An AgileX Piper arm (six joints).
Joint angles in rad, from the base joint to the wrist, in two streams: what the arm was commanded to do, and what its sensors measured. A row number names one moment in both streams.
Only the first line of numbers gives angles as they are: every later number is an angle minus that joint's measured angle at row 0.
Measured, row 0:
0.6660, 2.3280, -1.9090, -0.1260, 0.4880, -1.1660
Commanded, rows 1 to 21:
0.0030, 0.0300, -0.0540, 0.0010, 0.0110, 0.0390
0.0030, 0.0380, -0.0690, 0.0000, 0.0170, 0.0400
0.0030, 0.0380, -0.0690, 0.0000, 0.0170, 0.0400
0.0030, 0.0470, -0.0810, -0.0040, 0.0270, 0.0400
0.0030, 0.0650, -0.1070, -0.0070, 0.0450, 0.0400
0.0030, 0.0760, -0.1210, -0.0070, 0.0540, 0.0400
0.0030, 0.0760, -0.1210, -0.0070, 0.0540, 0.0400
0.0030, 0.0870, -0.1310, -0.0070, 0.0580, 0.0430
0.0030, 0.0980, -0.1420, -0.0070, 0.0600, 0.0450
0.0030, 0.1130, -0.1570, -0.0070, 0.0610, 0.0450
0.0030, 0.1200, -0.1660, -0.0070, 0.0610, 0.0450
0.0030, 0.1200, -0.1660, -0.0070, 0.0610, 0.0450
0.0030, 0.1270, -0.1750, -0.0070, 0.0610, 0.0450
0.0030, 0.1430, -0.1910, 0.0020, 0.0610, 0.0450
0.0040, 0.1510, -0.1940, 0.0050, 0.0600, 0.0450
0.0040, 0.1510, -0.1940, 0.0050, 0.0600, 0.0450
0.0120, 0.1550, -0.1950, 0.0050, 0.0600, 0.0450
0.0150, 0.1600, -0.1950, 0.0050, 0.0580, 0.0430
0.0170, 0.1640, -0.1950, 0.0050, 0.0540, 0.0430
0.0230, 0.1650, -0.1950, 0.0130, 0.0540, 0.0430
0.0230, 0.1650, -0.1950, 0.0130, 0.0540, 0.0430
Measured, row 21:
0.0090, 0.1590, -0.1860, 0.0000, 0.0540, 0.0410
